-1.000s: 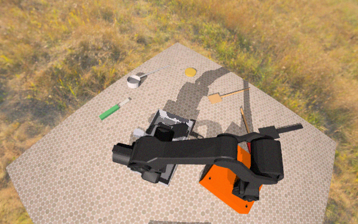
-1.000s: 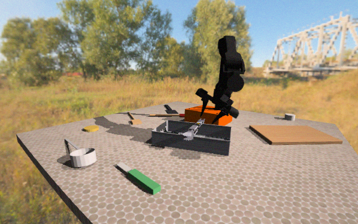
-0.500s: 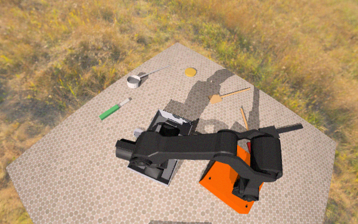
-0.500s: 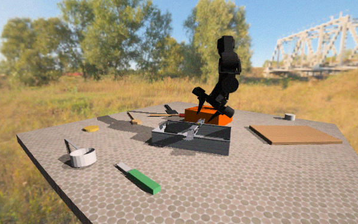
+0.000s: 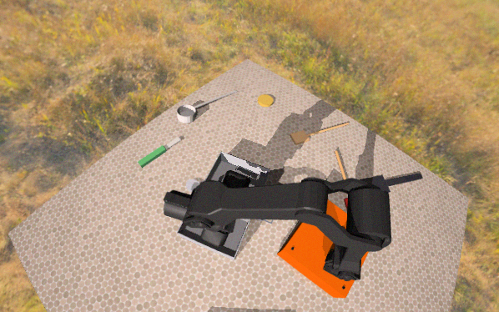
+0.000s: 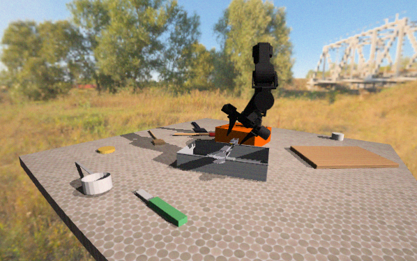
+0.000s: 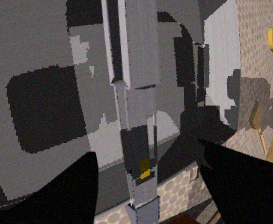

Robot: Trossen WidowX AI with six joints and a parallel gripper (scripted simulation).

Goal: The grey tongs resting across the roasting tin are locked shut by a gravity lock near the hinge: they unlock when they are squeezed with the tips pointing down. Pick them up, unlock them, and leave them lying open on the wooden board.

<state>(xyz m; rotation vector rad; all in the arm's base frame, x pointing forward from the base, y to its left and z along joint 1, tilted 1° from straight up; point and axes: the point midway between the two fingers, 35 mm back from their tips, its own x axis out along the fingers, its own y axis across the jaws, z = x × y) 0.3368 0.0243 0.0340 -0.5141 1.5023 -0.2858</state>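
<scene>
Now: the roasting tin 6 cm below my gripper tip, 3 cm ahead of it and 2 cm to the right of it. The rest, counted from my gripper tip: green-handled tool 35 cm ahead, 8 cm below, 6 cm to the right; wooden board 39 cm to the left, 29 cm behind, 8 cm below; yellow disc 52 cm to the right, 16 cm ahead, 8 cm below.
</scene>
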